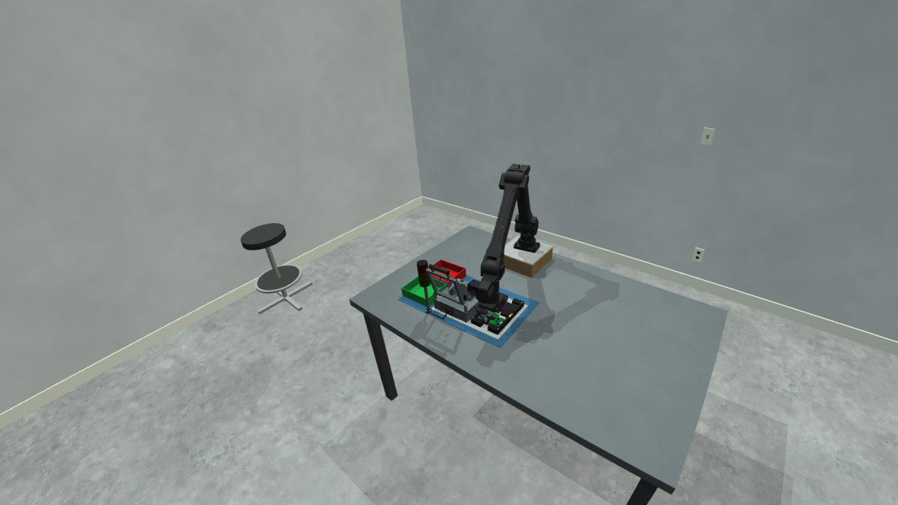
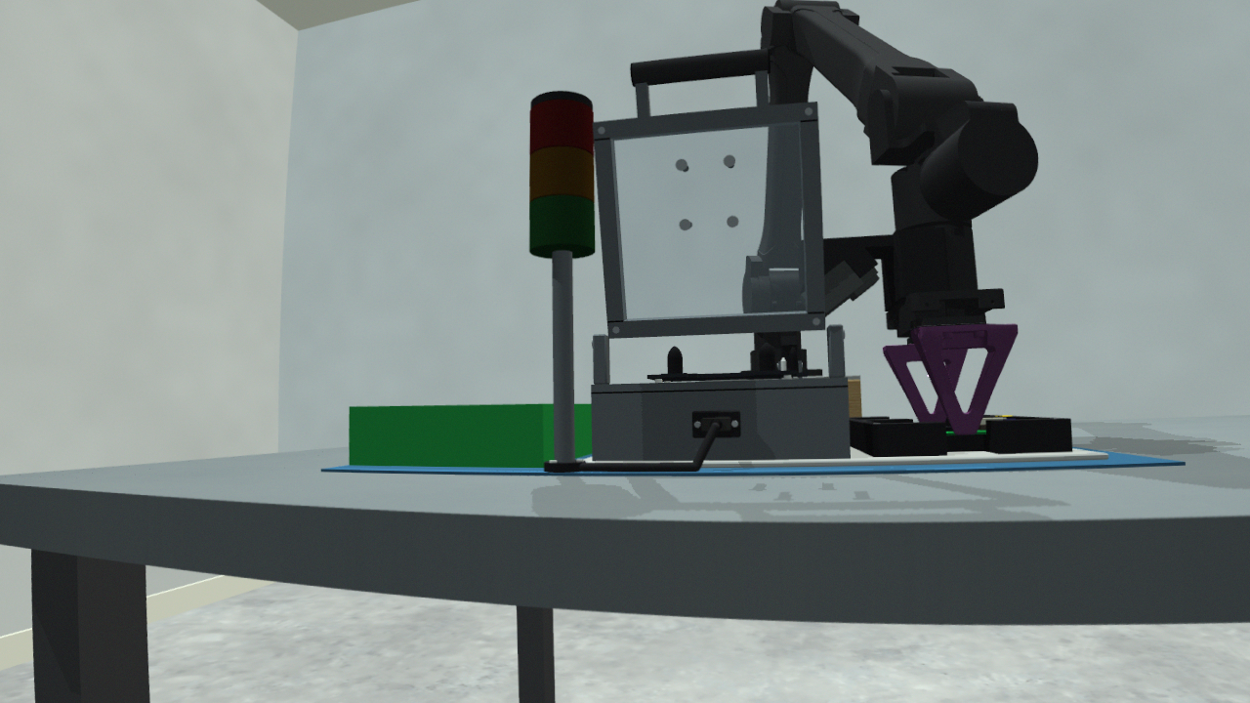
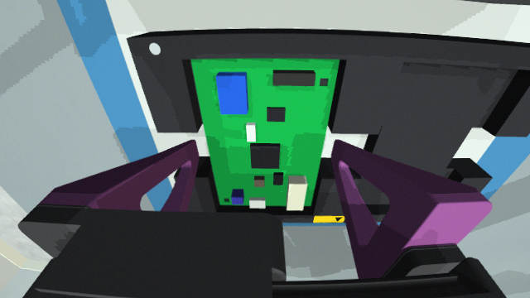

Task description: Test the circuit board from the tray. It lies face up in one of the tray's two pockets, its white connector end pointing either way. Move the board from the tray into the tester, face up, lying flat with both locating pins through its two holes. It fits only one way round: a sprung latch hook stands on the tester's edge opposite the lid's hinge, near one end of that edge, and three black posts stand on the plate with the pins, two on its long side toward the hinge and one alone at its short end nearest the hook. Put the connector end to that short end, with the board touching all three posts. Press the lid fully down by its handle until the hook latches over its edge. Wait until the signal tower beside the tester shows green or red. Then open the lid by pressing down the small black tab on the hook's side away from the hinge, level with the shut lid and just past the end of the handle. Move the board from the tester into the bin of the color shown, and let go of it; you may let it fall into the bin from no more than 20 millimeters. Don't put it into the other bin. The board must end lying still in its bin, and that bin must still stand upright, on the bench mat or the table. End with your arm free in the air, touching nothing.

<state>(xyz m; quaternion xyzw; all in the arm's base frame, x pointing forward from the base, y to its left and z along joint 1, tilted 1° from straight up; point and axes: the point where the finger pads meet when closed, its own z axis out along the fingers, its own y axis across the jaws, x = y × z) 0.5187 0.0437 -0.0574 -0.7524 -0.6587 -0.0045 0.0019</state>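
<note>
Right now my hand is right at the green circuit board. From my hand the other things lie so: black tester plate 160 mm to the right, 60 mm behind, 50 mm above; then black latch hook 120 mm behind, 100 mm to the right, 60 mm above; then clear lid 180 mm to the right, 160 mm above, 60 mm ahead.
</note>
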